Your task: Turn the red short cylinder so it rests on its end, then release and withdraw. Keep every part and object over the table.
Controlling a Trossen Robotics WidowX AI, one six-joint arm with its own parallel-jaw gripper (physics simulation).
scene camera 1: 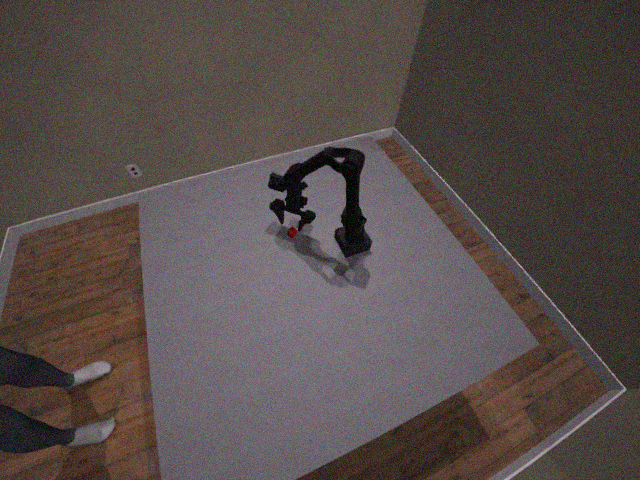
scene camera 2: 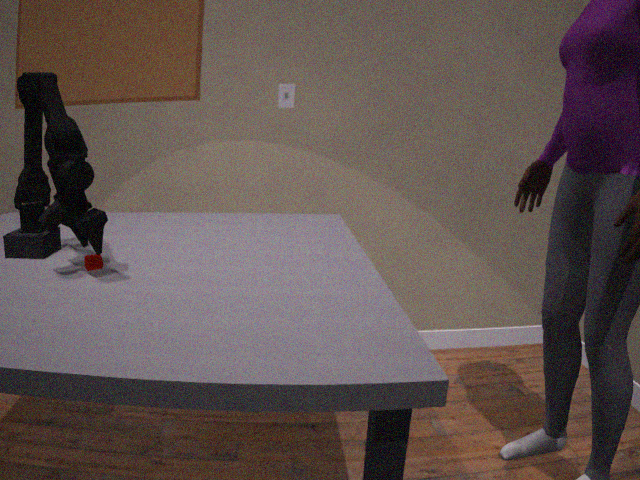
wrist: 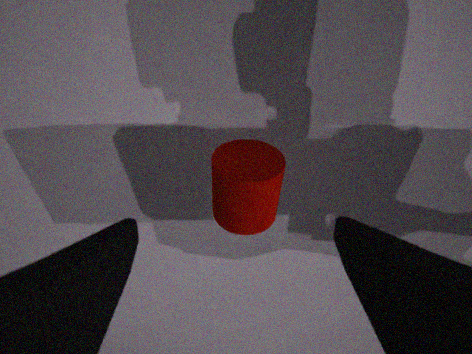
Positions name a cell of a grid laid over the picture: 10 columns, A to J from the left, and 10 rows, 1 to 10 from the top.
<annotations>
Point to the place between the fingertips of my gripper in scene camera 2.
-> B6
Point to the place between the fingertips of my gripper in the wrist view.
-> At F7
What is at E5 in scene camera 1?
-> My gripper.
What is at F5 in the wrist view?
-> A red short cylinder.
</annotations>
